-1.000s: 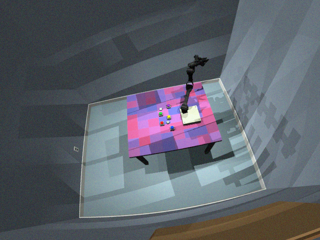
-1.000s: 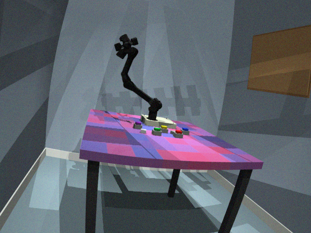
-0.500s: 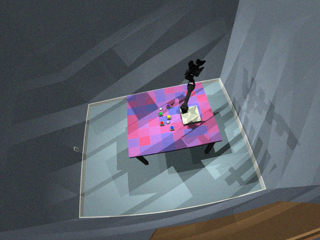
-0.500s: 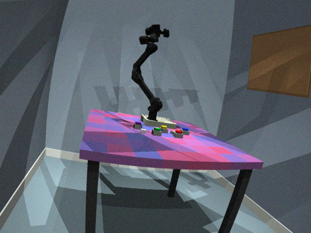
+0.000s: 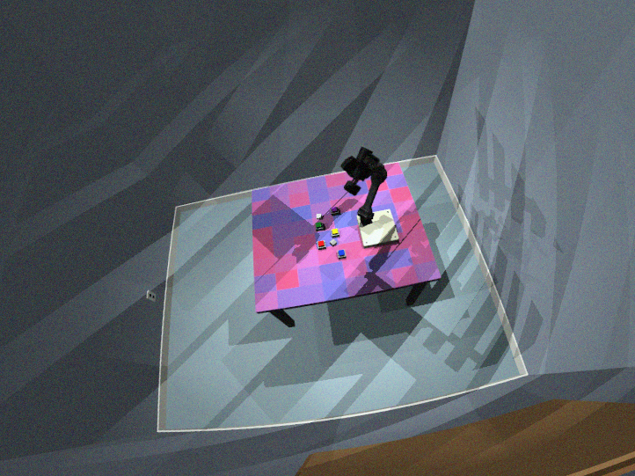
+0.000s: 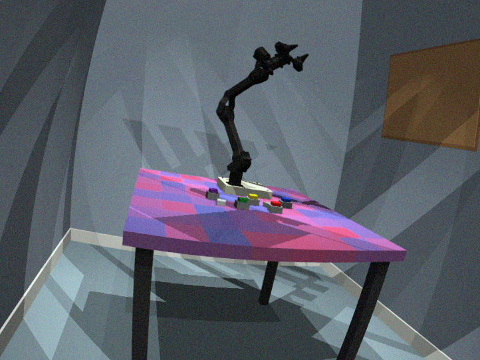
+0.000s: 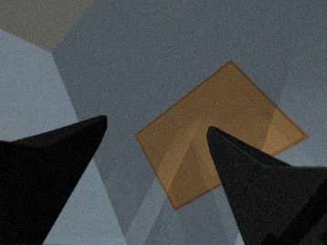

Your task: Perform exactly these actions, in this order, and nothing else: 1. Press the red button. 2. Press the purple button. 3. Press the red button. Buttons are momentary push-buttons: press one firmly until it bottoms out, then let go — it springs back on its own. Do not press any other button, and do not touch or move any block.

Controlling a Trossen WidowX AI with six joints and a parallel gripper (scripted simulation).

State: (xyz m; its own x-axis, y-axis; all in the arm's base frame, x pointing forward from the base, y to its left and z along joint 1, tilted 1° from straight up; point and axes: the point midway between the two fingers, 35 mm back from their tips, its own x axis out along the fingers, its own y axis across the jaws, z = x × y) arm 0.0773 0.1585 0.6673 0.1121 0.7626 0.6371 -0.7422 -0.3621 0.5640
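Right now the red button is 690 mm below my gripper tip, 230 mm ahead of it and 130 mm to the right of it. From my gripper tip the other things lie so: green button 690 mm below, 270 mm to the right, 210 mm ahead; yellow button 690 mm below, 190 mm to the right, 120 mm ahead; blue button 690 mm below, 130 mm ahead, 30 mm to the right.
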